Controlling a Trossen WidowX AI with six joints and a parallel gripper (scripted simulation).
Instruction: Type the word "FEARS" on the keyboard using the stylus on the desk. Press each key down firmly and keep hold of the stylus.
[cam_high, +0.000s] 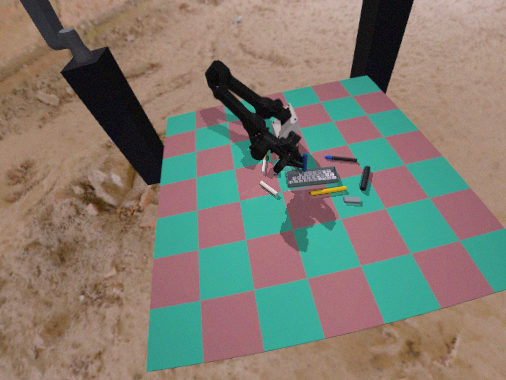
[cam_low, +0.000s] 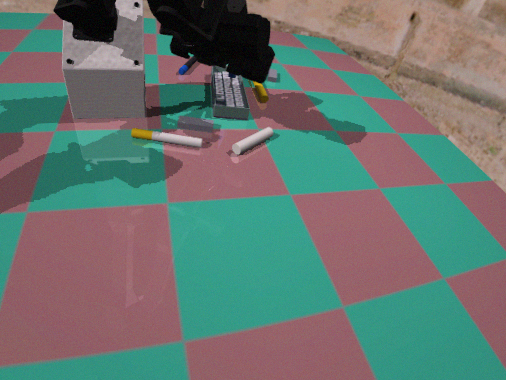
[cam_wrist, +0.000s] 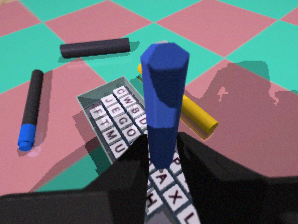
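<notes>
The yellow pen is 90 mm ahead of my gripper tip, 80 mm to the left of it and 80 mm below it. Round my gripper tip: blue stylus (20 mm below); then blue-tipped dark pen (170 mm to the left, 80 mm below, 80 mm behind); then white-and-yellow pen (150 mm to the right, 150 mm behind, 80 mm below).
</notes>
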